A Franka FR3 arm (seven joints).
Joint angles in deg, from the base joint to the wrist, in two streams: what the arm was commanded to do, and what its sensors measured. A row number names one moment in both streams.
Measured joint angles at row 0: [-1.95 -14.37 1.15 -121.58 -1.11 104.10 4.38]
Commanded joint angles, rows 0 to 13: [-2.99 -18.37 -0.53 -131.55 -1.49 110.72 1.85]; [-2.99 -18.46 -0.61 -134.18 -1.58 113.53 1.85]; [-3.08 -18.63 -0.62 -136.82 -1.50 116.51 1.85]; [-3.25 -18.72 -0.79 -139.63 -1.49 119.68 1.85]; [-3.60 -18.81 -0.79 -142.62 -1.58 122.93 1.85]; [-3.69 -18.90 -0.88 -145.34 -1.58 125.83 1.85]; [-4.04 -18.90 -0.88 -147.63 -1.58 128.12 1.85]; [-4.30 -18.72 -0.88 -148.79 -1.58 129.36 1.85]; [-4.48 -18.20 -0.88 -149.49 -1.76 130.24 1.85]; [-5.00 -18.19 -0.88 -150.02 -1.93 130.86 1.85]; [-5.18 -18.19 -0.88 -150.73 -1.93 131.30 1.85]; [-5.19 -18.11 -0.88 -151.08 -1.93 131.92 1.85]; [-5.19 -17.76 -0.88 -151.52 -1.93 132.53 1.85]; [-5.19 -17.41 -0.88 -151.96 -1.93 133.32 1.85]
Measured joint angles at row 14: [-4.34 -16.15 -1.33 -149.18 -1.23 130.46 2.36]
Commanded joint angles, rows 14 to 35: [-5.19 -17.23 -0.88 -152.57 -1.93 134.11 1.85]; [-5.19 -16.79 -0.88 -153.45 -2.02 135.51 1.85]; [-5.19 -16.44 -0.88 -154.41 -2.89 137.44 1.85]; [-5.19 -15.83 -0.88 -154.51 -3.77 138.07 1.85]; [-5.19 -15.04 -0.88 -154.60 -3.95 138.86 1.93]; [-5.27 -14.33 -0.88 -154.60 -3.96 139.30 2.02]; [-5.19 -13.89 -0.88 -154.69 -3.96 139.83 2.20]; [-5.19 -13.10 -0.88 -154.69 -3.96 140.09 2.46]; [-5.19 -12.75 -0.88 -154.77 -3.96 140.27 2.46]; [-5.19 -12.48 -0.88 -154.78 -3.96 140.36 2.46]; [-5.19 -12.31 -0.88 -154.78 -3.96 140.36 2.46]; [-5.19 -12.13 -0.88 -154.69 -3.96 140.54 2.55]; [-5.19 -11.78 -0.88 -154.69 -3.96 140.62 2.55]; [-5.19 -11.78 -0.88 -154.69 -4.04 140.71 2.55]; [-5.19 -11.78 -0.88 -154.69 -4.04 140.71 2.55]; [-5.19 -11.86 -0.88 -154.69 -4.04 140.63 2.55]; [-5.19 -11.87 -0.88 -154.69 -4.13 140.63 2.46]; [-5.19 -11.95 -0.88 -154.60 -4.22 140.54 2.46]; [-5.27 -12.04 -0.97 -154.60 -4.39 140.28 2.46]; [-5.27 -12.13 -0.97 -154.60 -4.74 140.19 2.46]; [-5.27 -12.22 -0.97 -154.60 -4.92 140.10 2.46]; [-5.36 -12.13 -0.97 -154.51 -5.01 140.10 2.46]
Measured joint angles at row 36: [-4.40 -11.92 -1.36 -153.89 -3.73 139.44 2.35]
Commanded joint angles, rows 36 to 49: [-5.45 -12.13 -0.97 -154.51 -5.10 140.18 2.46]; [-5.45 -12.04 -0.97 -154.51 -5.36 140.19 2.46]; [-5.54 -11.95 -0.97 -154.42 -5.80 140.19 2.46]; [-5.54 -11.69 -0.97 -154.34 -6.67 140.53 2.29]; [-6.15 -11.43 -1.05 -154.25 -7.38 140.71 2.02]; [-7.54 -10.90 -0.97 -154.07 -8.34 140.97 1.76]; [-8.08 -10.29 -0.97 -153.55 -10.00 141.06 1.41]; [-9.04 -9.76 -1.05 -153.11 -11.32 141.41 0.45]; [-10.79 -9.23 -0.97 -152.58 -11.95 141.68 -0.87]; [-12.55 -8.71 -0.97 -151.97 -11.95 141.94 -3.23]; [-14.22 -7.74 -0.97 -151.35 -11.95 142.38 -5.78]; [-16.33 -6.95 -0.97 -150.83 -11.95 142.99 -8.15]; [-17.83 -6.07 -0.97 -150.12 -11.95 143.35 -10.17]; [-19.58 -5.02 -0.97 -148.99 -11.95 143.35 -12.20]
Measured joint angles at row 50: [-14.07 -10.22 -1.29 -151.95 -10.81 141.38 -6.34]
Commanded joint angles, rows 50 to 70: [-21.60 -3.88 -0.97 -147.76 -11.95 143.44 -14.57]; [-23.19 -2.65 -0.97 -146.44 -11.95 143.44 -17.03]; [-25.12 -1.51 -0.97 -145.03 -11.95 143.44 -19.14]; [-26.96 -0.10 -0.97 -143.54 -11.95 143.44 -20.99]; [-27.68 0.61 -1.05 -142.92 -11.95 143.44 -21.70]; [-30.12 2.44 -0.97 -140.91 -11.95 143.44 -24.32]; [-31.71 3.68 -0.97 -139.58 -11.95 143.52 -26.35]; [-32.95 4.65 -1.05 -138.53 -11.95 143.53 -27.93]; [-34.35 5.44 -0.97 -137.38 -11.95 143.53 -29.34]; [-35.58 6.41 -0.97 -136.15 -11.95 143.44 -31.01]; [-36.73 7.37 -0.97 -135.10 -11.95 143.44 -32.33]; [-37.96 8.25 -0.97 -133.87 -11.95 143.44 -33.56]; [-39.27 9.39 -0.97 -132.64 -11.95 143.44 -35.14]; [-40.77 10.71 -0.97 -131.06 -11.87 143.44 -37.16]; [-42.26 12.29 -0.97 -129.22 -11.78 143.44 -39.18]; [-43.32 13.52 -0.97 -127.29 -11.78 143.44 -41.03]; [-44.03 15.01 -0.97 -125.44 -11.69 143.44 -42.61]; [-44.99 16.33 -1.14 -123.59 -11.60 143.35 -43.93]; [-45.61 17.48 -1.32 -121.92 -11.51 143.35 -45.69]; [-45.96 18.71 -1.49 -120.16 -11.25 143.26 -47.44]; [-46.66 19.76 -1.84 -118.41 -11.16 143.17 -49.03]
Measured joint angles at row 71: [-44.17 12.36 -1.58 -124.97 -10.87 142.53 -44.51]
